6 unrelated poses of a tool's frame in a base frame.
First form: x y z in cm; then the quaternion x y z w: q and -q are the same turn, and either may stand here.
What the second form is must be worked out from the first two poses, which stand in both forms.
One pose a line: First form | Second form
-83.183 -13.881 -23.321 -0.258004 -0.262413 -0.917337 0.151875 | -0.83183 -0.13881 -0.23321 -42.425 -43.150 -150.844
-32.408 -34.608 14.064 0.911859 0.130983 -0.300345 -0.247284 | -0.32408 -0.34608 0.14064 -142.449 -20.462 46.919
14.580 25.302 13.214 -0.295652 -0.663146 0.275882 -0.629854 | 0.14580 0.25302 0.13214 38.796 87.019 -36.202
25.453 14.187 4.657 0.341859 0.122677 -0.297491 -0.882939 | 0.25453 0.14187 0.04657 -40.778 -14.633 35.486
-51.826 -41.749 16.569 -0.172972 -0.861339 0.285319 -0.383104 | -0.51826 -0.41749 0.16569 25.270 125.837 -41.683
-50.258 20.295 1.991 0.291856 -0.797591 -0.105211 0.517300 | -0.50258 0.20295 0.01991 40.138 -109.691 -14.470
